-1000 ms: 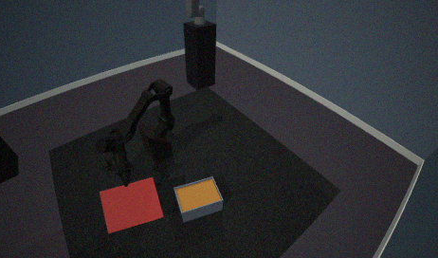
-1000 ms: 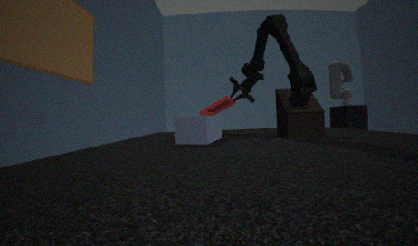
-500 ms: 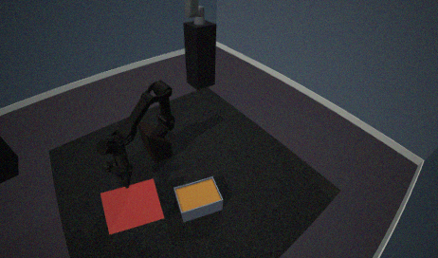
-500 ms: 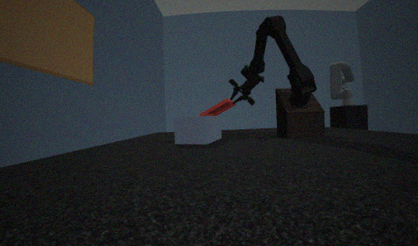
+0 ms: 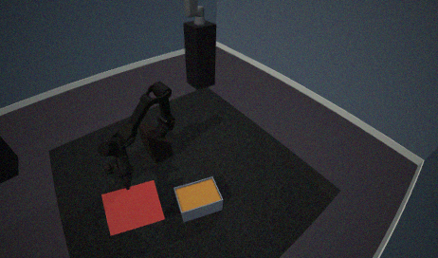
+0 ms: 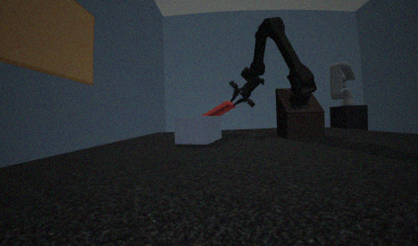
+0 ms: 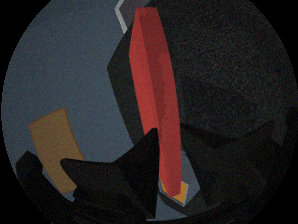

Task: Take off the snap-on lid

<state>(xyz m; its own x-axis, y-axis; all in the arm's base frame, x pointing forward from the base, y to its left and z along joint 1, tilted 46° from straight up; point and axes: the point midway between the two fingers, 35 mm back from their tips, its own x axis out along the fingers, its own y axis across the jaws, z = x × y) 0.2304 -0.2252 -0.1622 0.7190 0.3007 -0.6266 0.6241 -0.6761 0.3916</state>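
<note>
The red lid lies 70 mm ahead of my gripper tip, 30 mm below it and 20 mm to the right of it. Round my gripper tip: storage box: 260 mm to the left, 160 mm ahead, 120 mm below.
</note>
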